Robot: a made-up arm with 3 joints. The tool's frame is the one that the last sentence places. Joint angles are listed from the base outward.
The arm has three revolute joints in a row. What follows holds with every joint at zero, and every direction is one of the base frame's.
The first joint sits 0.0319 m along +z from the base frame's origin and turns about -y.
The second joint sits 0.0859 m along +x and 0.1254 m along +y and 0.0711 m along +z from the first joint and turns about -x.
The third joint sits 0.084 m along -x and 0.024 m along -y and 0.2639 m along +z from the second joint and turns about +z.
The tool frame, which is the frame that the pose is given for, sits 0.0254 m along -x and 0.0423 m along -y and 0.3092 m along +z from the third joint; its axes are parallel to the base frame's.
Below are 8 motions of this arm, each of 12 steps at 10 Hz.
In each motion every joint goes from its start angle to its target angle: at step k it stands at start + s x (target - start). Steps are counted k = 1, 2, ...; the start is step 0. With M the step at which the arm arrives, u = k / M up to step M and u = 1 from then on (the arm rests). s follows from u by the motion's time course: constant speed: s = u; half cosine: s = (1 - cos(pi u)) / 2; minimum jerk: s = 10 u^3 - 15 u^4 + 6 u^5.
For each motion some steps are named. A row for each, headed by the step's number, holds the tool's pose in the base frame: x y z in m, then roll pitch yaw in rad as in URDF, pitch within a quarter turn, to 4 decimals.
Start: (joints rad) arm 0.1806 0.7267 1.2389
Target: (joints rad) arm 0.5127 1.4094 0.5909
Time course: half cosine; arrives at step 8
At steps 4, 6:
4: -0.1200 0.5939 0.4229 -1.0399 0.4622 0.4408
6: -0.1215 0.6602 0.2949 -1.3327 0.2021 0.1678

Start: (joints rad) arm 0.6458 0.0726 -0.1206
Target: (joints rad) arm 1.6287 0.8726 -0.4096
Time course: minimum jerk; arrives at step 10
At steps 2, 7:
2: -0.4407 0.1314 0.5073 -0.0016 -0.7110 -0.1804
7: -0.5313 0.4725 0.0495 1.3151 -1.2684 -2.0710

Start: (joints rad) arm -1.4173 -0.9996 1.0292
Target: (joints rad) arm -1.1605 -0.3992 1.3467
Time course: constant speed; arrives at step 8
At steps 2, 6, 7, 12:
2: 0.3970 -0.3483 0.0906 1.4212 0.2945 0.6658
6: 0.5086 -0.2257 0.1784 1.2754 0.1123 0.9598
7: 0.5280 -0.1893 0.2028 1.2350 0.0796 1.0384
12: 0.5436 -0.1509 0.2275 1.1939 0.0526 1.1188

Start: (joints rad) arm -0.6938 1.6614 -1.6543
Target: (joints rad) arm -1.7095 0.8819 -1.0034
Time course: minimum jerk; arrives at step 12
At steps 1, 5, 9, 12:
1: -0.0184 0.6959 0.0694 -1.6845 -0.9471 0.1482
5: 0.1324 0.6884 0.1589 -1.4745 -0.3742 -0.1911
9: 0.4180 0.5832 0.0653 -1.5930 0.5275 -0.6191
12: 0.4571 0.5517 0.0160 -1.6833 0.6717 -0.7544

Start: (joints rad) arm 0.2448 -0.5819 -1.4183
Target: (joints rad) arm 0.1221 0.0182 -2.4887
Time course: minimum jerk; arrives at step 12
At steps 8, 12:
8: -0.1090 0.0862 0.6661 0.0461 0.1769 -2.2520
12: -0.0820 0.1609 0.6703 0.0888 0.0859 -2.4860

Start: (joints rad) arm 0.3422 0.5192 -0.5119
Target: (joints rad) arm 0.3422 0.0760 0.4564
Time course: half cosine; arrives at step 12
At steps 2, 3, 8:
2: -0.2387 0.3497 0.5848 -0.2969 -0.5168 -0.4543
3: -0.2396 0.3281 0.5940 -0.3023 -0.4807 -0.3753
8: -0.2303 0.1623 0.6371 -0.2560 -0.2949 0.2202

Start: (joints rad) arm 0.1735 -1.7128 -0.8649
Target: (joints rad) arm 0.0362 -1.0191 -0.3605
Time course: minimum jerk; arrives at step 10
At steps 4, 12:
4: -0.0544 -0.4491 0.1017 1.4785 0.5725 -0.0603
12: -0.0485 -0.3913 0.3553 0.9963 0.2696 -0.1930

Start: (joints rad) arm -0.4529 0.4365 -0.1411
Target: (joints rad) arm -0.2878 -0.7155 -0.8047
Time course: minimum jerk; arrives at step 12
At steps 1, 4, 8, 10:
1: 0.2435 0.3081 0.6005 -0.4886 0.3879 -0.1418
4: 0.2305 0.1798 0.6348 -0.3051 0.3484 -0.2930
8: 0.1362 -0.1731 0.5790 0.1698 0.5427 -0.6966
10: 0.0996 -0.2608 0.5200 0.2871 0.6770 -0.7831

